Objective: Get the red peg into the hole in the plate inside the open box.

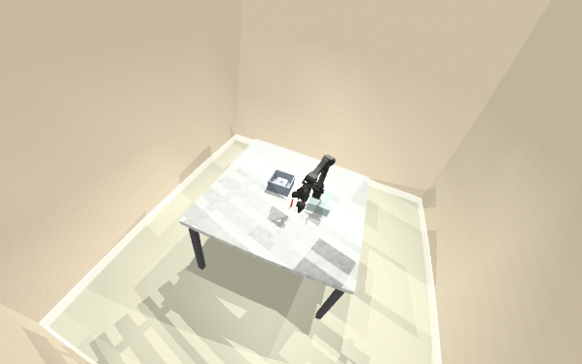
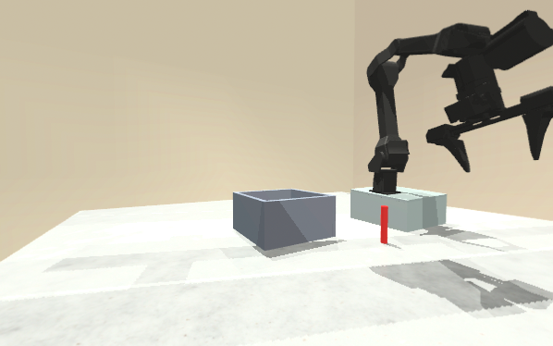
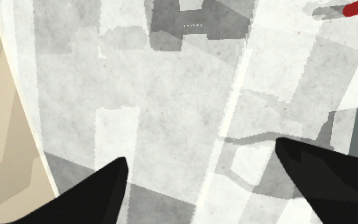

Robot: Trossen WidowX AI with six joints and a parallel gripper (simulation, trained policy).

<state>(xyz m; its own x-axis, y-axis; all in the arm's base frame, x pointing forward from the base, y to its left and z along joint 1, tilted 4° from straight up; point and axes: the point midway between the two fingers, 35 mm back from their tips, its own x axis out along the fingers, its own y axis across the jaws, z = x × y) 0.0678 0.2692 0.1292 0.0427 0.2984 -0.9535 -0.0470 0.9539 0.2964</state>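
The red peg lies 160 mm to the right of my gripper tip, 130 mm below it and 90 mm ahead of it. The rest, counted from my gripper tip: grey box: 330 mm to the right, 260 mm ahead, 140 mm below; then plate: 330 mm to the right, 260 mm ahead, 120 mm below.
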